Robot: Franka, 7 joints.
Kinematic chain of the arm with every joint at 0, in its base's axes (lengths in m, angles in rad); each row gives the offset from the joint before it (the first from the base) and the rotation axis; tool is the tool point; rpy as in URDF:
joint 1: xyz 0 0 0.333 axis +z
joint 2: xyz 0 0 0 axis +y
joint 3: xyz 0 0 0.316 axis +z
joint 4: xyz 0.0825 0 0 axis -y
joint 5: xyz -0.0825 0 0.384 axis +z
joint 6: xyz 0 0 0 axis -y
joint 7: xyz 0.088 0 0 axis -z
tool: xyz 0 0 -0.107 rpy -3.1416 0 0
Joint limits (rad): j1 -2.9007..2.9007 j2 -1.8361..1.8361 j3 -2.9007..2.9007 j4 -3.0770..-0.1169 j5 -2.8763..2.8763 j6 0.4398..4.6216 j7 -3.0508..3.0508
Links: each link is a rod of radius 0.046 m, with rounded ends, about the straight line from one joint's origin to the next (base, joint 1, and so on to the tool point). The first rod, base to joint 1, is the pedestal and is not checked.
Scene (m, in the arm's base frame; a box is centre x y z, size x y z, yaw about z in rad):
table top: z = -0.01
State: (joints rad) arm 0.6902 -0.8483 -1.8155 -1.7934 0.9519 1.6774 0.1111
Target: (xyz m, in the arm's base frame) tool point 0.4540 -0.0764 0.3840
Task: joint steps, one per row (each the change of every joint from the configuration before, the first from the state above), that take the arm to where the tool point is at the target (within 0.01 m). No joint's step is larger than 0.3 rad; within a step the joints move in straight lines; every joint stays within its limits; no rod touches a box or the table.
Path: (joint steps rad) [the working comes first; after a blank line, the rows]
Joints at the target: 1.3144 -0.7475 -1.5950 -2.3044 0.9057 1.6821 0.1111
Straight joint move there: clear.

1: 0.2081 0.0336 0.0735 -0.1703 -0.0154 0.0016 0.0000
2: 0.2080 0.0336 0.0735 -0.1704 -0.0154 0.0015 0.0000
3: 0.2081 0.0336 0.0735 -0.1703 -0.0154 0.0016 0.0000

